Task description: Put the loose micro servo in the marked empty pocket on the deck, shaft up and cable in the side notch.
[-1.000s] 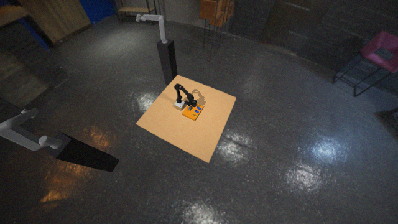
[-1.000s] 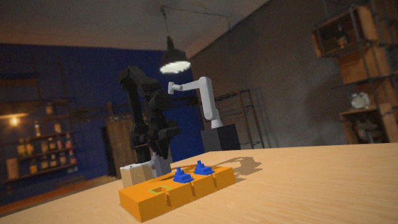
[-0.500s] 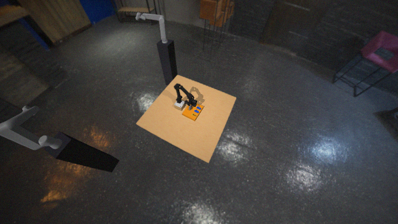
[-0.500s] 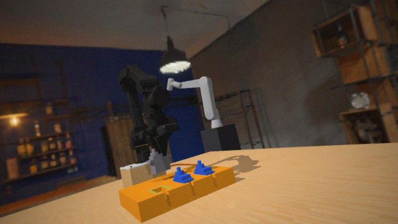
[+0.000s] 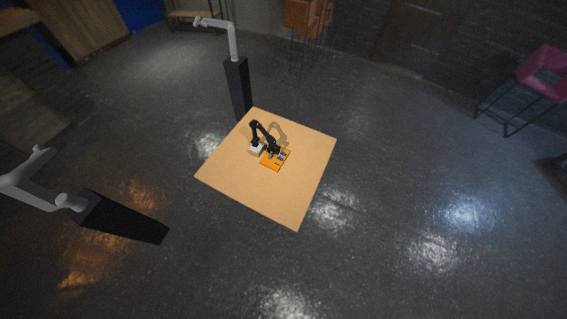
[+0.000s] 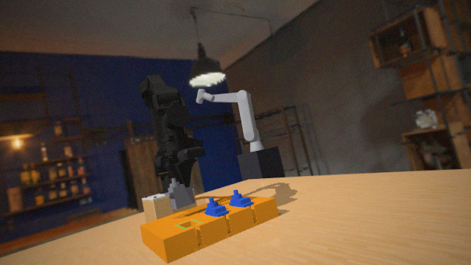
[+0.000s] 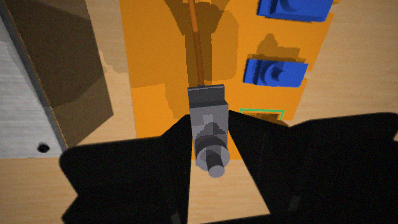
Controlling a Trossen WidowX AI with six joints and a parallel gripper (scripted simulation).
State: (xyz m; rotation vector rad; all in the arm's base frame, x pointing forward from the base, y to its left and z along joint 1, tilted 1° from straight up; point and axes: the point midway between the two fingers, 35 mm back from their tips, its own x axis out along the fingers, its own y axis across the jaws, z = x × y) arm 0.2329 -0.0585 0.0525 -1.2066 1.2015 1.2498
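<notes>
The orange deck lies 1 cm behind my gripper tip, 3 cm to the left of it and 10 cm below it.
</notes>
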